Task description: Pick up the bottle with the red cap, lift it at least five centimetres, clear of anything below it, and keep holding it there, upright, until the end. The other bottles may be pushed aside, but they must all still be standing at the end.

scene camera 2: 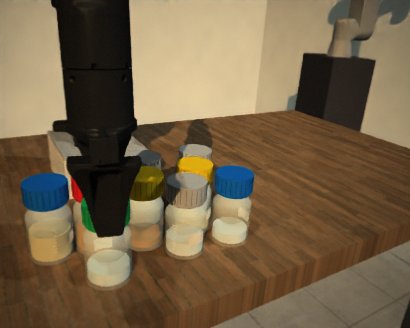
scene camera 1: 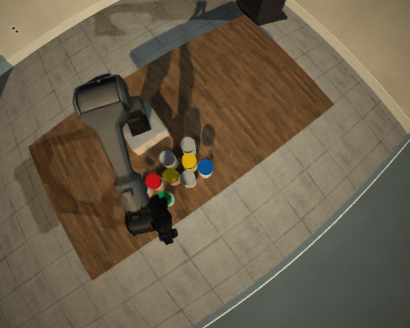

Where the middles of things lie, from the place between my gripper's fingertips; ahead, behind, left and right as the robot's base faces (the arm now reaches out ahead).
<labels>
I see my gripper 7 cm past the green-capped bottle (scene camera 2: pixel 108 261) and 7 cm above it. The rest, counted from my hand: blue-capped bottle (scene camera 2: pixel 231 208): 18 cm to the left, 11 cm behind, 7 cm below.
</labels>
